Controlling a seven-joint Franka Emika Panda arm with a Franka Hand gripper.
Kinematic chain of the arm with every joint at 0, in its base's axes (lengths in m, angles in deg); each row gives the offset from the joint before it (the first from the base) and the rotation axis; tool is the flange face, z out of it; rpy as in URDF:
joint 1: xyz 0 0 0.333 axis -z
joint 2: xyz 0 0 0 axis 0.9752 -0.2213 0
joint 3: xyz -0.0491 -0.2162 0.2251 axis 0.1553 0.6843 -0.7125
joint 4: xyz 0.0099 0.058 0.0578 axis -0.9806 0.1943 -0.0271
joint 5: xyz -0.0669 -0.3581 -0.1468 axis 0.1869 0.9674 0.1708
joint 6: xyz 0 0 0 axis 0.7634 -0.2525 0.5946
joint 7: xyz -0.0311 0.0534 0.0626 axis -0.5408 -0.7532 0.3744
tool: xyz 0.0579 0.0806 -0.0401 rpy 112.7 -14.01 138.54
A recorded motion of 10 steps. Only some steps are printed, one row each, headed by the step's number.
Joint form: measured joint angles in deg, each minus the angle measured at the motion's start. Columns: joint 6, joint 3, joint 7, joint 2, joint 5, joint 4, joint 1.
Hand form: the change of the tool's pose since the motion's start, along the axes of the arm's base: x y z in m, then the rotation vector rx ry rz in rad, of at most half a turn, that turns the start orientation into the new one. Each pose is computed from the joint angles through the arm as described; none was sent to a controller.
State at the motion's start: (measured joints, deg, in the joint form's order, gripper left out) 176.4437 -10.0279 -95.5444 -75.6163 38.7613 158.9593 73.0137
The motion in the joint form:
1: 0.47 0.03 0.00 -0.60 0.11 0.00 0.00
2: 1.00 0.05 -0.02 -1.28 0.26 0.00 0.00
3: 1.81 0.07 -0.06 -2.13 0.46 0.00 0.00
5: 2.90 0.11 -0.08 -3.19 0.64 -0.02 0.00
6: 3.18 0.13 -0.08 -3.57 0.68 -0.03 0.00
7: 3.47 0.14 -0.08 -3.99 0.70 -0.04 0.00
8: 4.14 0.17 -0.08 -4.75 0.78 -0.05 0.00
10: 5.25 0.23 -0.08 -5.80 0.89 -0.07 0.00
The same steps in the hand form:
1: 0.0000 -0.0002 -0.0060 0.0001 0.0021 0.0003
2: 0.0000 -0.0003 -0.0128 0.0000 0.0045 0.0009
3: 0.0000 -0.0003 -0.0211 0.0006 0.0049 0.0014
5: 0.0002 -0.0004 -0.0312 0.0025 0.0041 0.0013
6: 0.0000 -0.0005 -0.0350 0.0028 0.0057 0.0012
7: -0.0002 -0.0005 -0.0392 0.0035 0.0079 0.0009
8: -0.0006 -0.0007 -0.0466 0.0048 0.0095 0.0006
10: -0.0008 -0.0010 -0.0565 0.0074 0.0084 -0.0003

